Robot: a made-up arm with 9 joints. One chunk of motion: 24 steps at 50 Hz.
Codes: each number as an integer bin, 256 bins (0 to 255) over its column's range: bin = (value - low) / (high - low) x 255, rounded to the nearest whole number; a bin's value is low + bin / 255 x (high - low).
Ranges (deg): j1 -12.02..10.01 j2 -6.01..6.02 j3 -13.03..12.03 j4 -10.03..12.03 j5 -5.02..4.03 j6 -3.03..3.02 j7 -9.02..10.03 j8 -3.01..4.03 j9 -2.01..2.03
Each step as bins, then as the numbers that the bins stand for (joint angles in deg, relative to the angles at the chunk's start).
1 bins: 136 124 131 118 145 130 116 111 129
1 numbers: -0.27 -0.16 -0.16 0.18 0.13 0.05 -0.35 0.05 0.03
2 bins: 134 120 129 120 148 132 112 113 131
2 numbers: -0.44 -0.35 -0.35 0.35 0.23 0.10 -0.65 0.11 0.07
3 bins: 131 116 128 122 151 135 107 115 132
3 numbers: -0.70 -0.54 -0.45 0.52 0.34 0.17 -1.03 0.16 0.08
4 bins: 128 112 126 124 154 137 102 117 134
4 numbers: -0.96 -0.73 -0.65 0.70 0.45 0.22 -1.40 0.22 0.11
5 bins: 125 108 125 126 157 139 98 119 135
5 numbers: -1.22 -0.91 -0.75 0.87 0.55 0.27 -1.70 0.28 0.13
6 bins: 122 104 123 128 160 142 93 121 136
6 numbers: -1.48 -1.10 -0.94 1.04 0.66 0.34 -2.07 0.33 0.14
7 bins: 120 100 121 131 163 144 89 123 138
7 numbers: -1.65 -1.29 -1.14 1.30 0.76 0.39 -2.37 0.39 0.18
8 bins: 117 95 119 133 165 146 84 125 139
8 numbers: -1.91 -1.53 -1.34 1.48 0.84 0.43 -2.74 0.44 0.19
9 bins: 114 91 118 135 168 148 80 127 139
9 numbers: -2.17 -1.72 -1.43 1.65 0.94 0.48 -3.04 0.50 0.19
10 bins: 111 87 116 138 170 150 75 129 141
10 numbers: -2.43 -1.91 -1.63 1.91 1.01 0.53 -3.42 0.55 0.22
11 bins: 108 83 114 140 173 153 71 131 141
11 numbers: -2.69 -2.09 -1.83 2.08 1.12 0.60 -3.72 0.61 0.22
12 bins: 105 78 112 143 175 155 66 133 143
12 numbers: -2.95 -2.33 -2.02 2.34 1.19 0.65 -4.09 0.66 0.26
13 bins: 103 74 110 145 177 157 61 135 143
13 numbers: -3.12 -2.52 -2.22 2.51 1.26 0.69 -4.46 0.72 0.26
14 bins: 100 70 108 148 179 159 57 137 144
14 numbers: -3.38 -2.71 -2.42 2.77 1.33 0.74 -4.76 0.77 0.27
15 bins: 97 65 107 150 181 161 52 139 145
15 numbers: -3.64 -2.94 -2.51 2.95 1.40 0.79 -5.14 0.83 0.29
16 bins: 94 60 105 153 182 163 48 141 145
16 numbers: -3.90 -3.18 -2.71 3.21 1.44 0.84 -5.43 0.88 0.29
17 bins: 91 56 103 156 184 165 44 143 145
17 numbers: -4.16 -3.37 -2.91 3.47 1.51 0.88 -5.73 0.94 0.29
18 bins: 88 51 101 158 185 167 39 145 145
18 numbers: -4.42 -3.60 -3.10 3.64 1.55 0.93 -6.11 0.99 0.29
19 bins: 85 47 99 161 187 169 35 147 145
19 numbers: -4.68 -3.79 -3.30 3.90 1.62 0.98 -6.41 1.05 0.29
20 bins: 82 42 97 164 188 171 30 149 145
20 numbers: -4.94 -4.03 -3.50 4.16 1.65 1.03 -6.78 1.10 0.29
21 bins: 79 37 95 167 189 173 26 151 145
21 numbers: -5.20 -4.26 -3.69 4.42 1.69 1.07 -7.08 1.16 0.29
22 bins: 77 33 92 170 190 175 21 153 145
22 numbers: -5.37 -4.45 -3.99 4.68 1.72 1.12 -7.45 1.21 0.29
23 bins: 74 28 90 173 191 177 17 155 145
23 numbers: -5.63 -4.69 -4.19 4.94 1.76 1.17 -7.75 1.27 0.29
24 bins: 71 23 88 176 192 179 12 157 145
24 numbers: -5.89 -4.92 -4.38 5.20 1.79 1.22 -8.12 1.32 0.29
